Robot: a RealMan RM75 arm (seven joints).
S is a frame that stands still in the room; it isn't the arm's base.
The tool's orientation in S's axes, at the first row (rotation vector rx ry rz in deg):
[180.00 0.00 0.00]
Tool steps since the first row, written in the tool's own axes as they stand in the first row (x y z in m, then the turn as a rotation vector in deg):
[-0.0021 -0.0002 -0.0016 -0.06 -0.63 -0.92]
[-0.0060 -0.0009 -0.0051 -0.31 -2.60 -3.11]
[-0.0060 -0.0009 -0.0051 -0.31 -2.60 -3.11]
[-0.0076 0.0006 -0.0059 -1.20 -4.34 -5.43]
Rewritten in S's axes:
[-0.0021 0.0002 0.0016 -0.06 0.63 0.92]
[-0.0060 0.0009 0.0051 -0.31 2.60 3.11]
[-0.0060 0.0009 0.0051 -0.31 2.60 3.11]
[-0.0076 -0.0006 0.0059 -1.20 4.34 5.43]

